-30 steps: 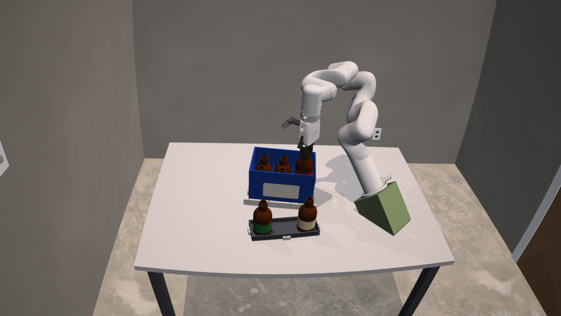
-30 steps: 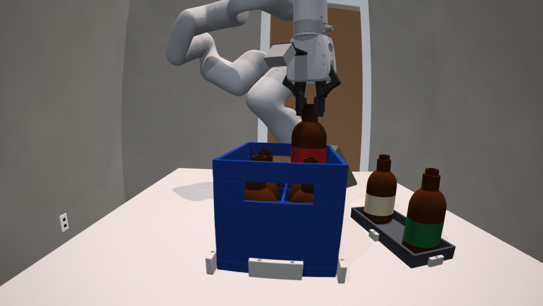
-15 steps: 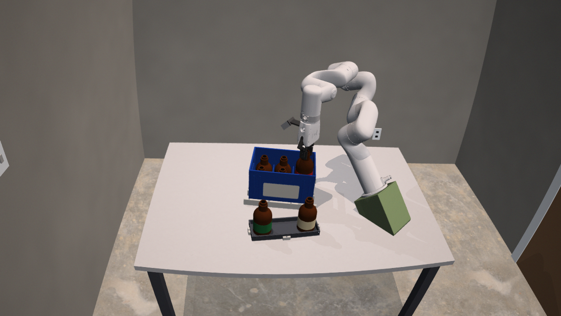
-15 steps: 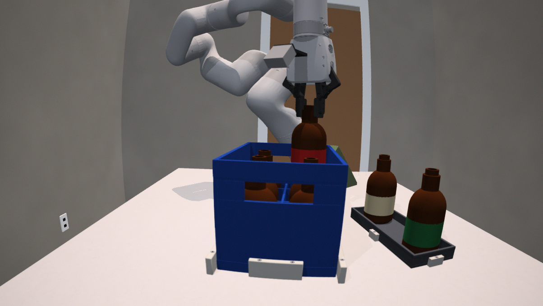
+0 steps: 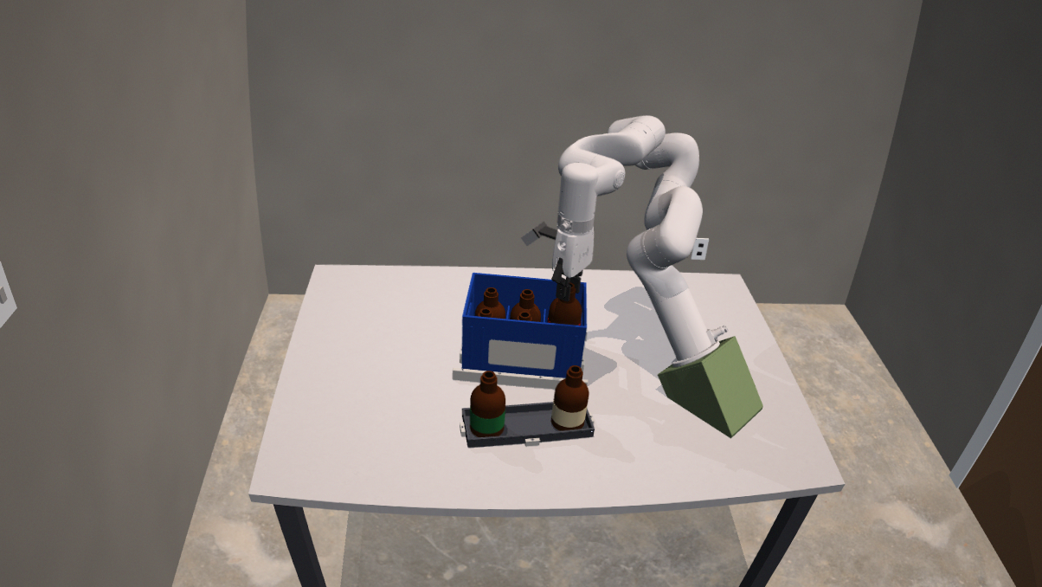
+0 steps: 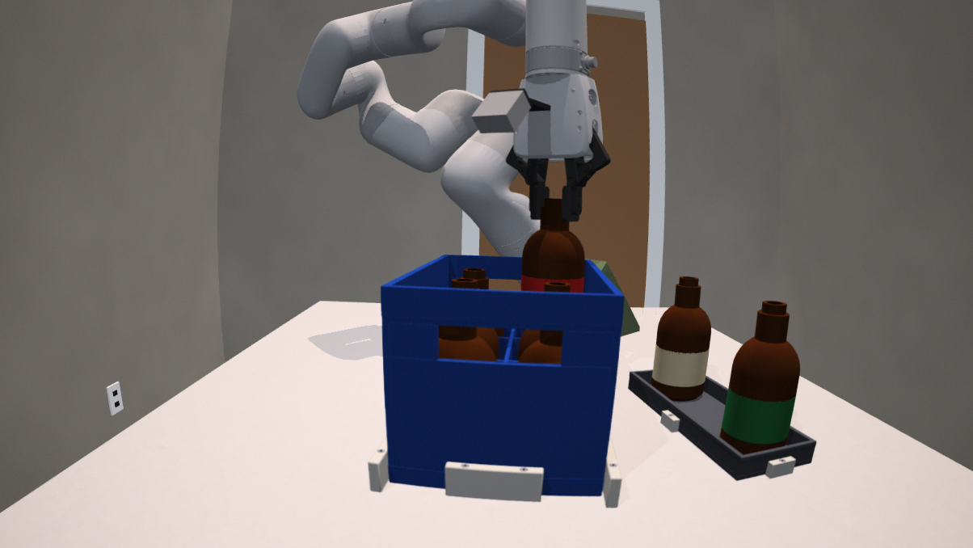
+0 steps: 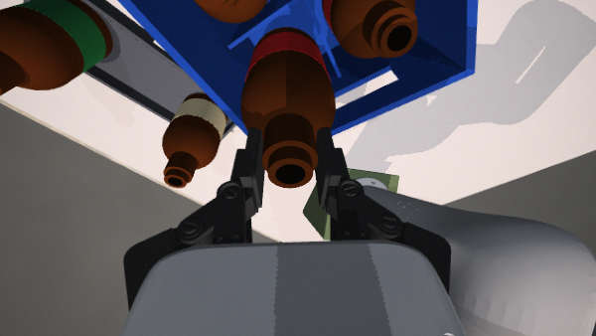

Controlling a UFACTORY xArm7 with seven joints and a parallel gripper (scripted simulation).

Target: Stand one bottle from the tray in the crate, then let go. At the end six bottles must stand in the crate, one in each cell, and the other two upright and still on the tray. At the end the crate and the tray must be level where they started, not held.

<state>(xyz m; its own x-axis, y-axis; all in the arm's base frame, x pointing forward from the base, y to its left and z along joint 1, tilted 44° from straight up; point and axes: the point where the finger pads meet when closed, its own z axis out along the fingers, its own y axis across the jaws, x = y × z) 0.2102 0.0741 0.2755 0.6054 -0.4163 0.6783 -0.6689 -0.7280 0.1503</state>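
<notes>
Right now the red-labelled bottle is 7 cm below my hand. Round my hand: blue crate (7 cm ahead, 7 cm to the right, 16 cm below); then dark tray (12 cm ahead, 17 cm to the left, 23 cm below).
</notes>
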